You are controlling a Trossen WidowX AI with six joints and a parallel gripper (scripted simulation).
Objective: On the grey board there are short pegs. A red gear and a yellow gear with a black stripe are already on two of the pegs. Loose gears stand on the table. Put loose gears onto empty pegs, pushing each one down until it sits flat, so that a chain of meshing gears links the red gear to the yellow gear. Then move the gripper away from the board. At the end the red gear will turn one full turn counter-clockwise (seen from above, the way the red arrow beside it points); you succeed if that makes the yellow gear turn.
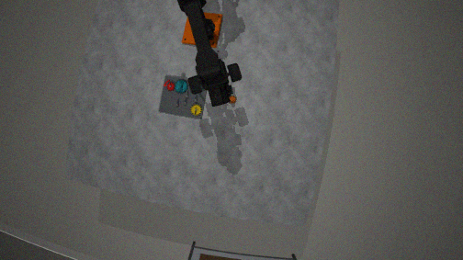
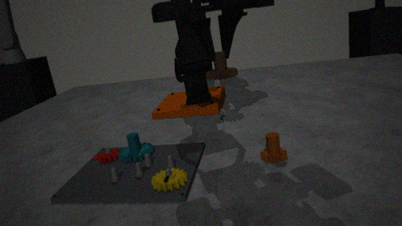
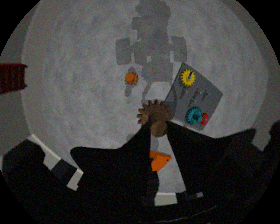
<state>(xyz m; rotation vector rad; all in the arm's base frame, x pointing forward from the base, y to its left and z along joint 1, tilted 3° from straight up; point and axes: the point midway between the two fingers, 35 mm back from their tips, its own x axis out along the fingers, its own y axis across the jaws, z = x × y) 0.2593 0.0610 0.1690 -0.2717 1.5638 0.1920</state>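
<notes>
Right now my gripper tip is 10 mm past the teal gear, 170 mm to the left of it and 140 mm above it. The rest, counted from my gripper tip: yellow striped gear: 100 mm ahead, 100 mm to the right, 140 mm below; brown gear: 10 mm below; orange gear: 50 mm ahead, 60 mm to the left, 140 mm below.
</notes>
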